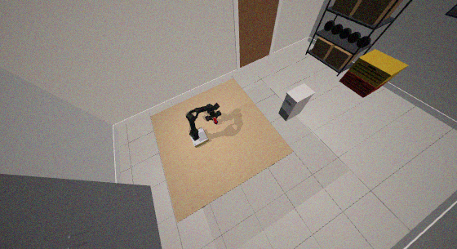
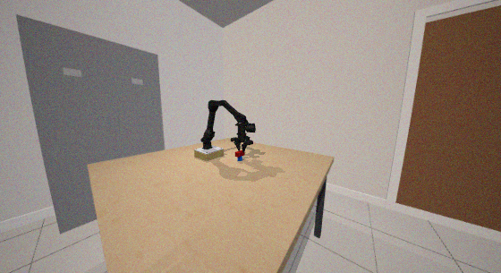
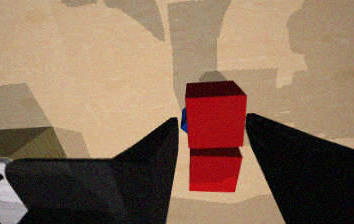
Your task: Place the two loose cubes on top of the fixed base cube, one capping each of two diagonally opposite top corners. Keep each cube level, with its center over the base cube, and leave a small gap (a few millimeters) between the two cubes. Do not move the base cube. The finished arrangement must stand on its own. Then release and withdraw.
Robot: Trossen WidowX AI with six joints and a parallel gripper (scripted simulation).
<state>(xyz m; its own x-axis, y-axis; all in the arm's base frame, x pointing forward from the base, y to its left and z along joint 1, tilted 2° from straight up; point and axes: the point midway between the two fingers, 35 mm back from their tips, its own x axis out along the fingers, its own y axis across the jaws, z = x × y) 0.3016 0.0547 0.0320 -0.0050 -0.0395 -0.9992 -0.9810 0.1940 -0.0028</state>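
My gripper tip is now 10 mm above the red cube. The rest, counted from my gripper tip: blue base cube 40 mm below, 20 mm to the right.
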